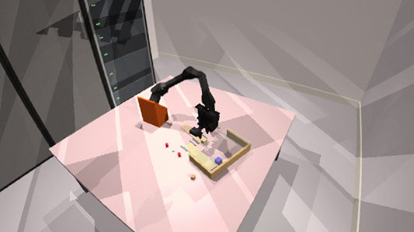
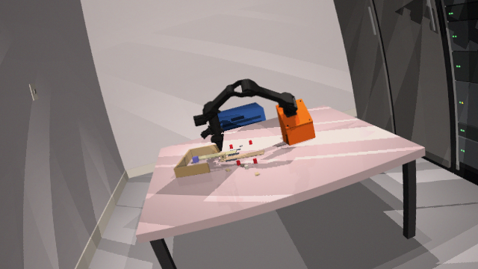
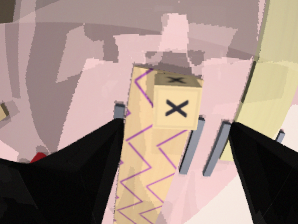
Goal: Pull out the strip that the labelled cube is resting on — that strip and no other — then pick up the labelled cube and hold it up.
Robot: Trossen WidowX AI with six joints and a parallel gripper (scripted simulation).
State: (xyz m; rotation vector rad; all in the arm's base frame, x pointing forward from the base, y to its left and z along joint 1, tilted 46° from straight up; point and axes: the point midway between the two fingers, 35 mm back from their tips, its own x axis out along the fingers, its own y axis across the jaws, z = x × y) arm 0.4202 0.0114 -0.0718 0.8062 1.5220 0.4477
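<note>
Right now my gripper tip is 30 mm short of the olive strip, 110 mm to the left of it and 60 mm above it. Round my gripper tip: tan cube (80 mm ahead, 270 mm to the right, 50 mm below).
</note>
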